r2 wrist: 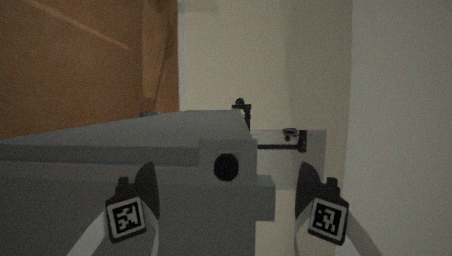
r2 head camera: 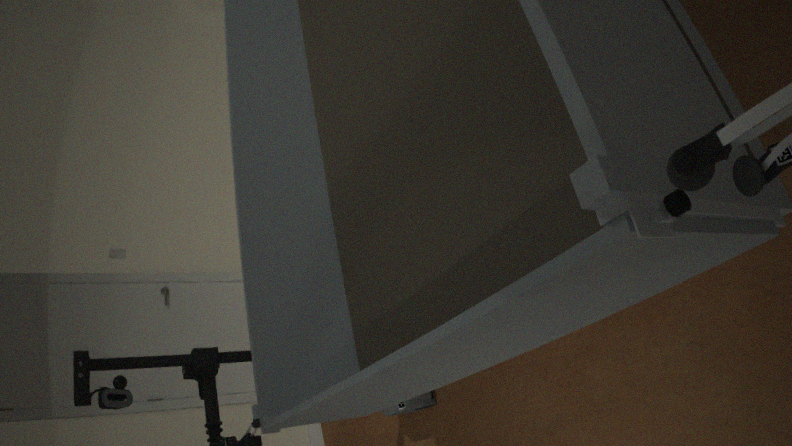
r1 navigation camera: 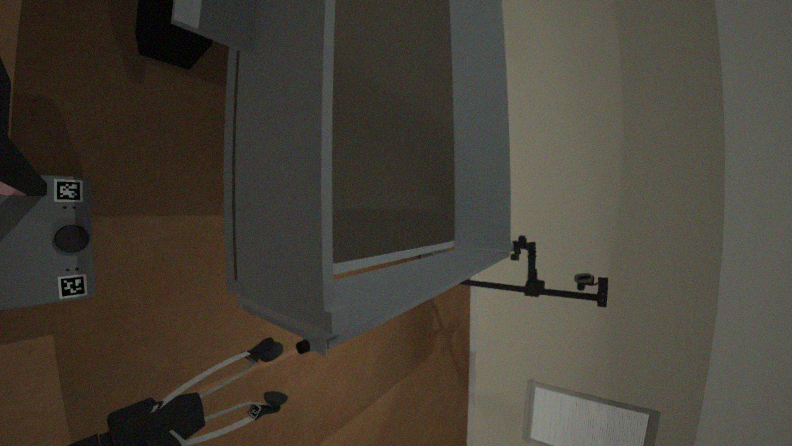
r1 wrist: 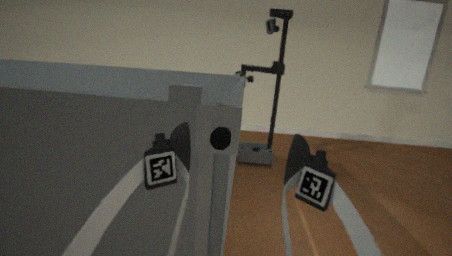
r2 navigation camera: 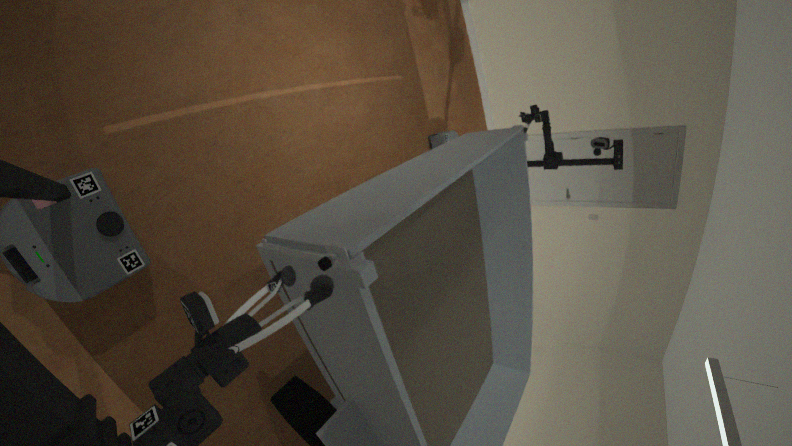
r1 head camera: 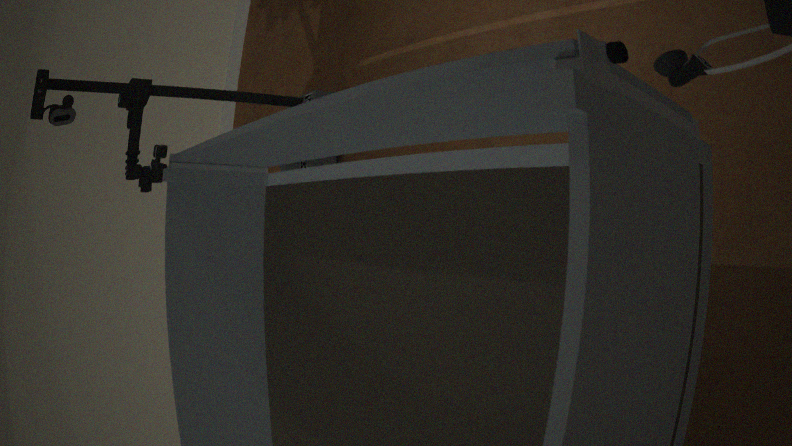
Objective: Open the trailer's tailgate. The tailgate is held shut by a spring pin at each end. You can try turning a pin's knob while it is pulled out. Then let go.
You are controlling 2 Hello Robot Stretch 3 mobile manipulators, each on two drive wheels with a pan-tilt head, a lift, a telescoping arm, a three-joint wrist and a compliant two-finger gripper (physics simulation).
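The grey tailgate (r1 head camera: 421,105) (r1 navigation camera: 387,296) (r2 head camera: 498,326) (r2 navigation camera: 387,188) stands upright across the trailer's end. In r1's head and navigation views a thin strip of floor shows between it and the bed. At r1's corner a black pin knob (r1 head camera: 616,52) (r1 navigation camera: 303,346) (r1 wrist: 220,138) sticks out. r1's gripper (r1 navigation camera: 270,373) (r1 wrist: 239,154) is open, a short way out from this knob and apart from it. At r2's corner is another black knob (r2 head camera: 677,202) (r2 navigation camera: 324,263) (r2 wrist: 226,167). r2's gripper (r2 head camera: 720,170) (r2 navigation camera: 303,281) (r2 wrist: 228,190) is open close by, its fingertips beside the trailer's side wall, not around the knob.
The robots stand on opposite sides of the trailer; r2's mast (r1 head camera: 193,93) and r1's mast (r2 navigation camera: 581,162) show across it. A black wheel (r1 navigation camera: 171,41) (r2 navigation camera: 302,409) and a fender (r1 navigation camera: 186,12) (r2 navigation camera: 354,426) jut from each side wall. Room walls stand behind.
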